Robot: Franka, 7 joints.
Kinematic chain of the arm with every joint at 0, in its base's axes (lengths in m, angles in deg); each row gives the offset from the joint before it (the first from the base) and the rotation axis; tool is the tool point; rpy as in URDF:
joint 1: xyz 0 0 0.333 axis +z
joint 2: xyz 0 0 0 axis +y
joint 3: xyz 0 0 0.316 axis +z
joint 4: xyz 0.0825 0 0 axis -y
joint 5: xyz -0.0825 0 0.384 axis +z
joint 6: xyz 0 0 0 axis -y
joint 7: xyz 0.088 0 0 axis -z
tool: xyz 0 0 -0.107 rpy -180 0 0
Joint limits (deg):
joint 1: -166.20..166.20
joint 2: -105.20..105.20
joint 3: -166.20..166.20
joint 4: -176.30..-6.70
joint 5: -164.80..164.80
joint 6: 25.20..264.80
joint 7: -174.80..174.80
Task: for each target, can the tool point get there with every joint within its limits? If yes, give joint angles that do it. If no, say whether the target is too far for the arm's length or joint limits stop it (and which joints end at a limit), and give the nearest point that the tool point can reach.
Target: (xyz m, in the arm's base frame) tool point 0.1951 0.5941 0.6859
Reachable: yes | joints 110.44 36.69 -80.98 -54.54 61.48 65.65 114.56
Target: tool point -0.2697 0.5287 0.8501
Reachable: yes | joints -18.23 -36.68 100.25 -68.07 21.12 206.45 66.82
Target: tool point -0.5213 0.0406 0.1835
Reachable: yes | joints -48.11 -35.70 -127.34 -128.60 -104.81 95.60 84.63
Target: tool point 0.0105 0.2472 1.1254
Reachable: yes | joints 48.92 -16.49 25.15 -56.19 38.48 164.15 123.58
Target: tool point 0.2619 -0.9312 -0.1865
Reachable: no: too far | nearest point 0.2046 -0.7276 -0.0729 | short by 0.240 m
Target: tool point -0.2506 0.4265 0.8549
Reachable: yes | joints -10.69 -19.66 89.07 -59.95 98.29 53.83 -121.31
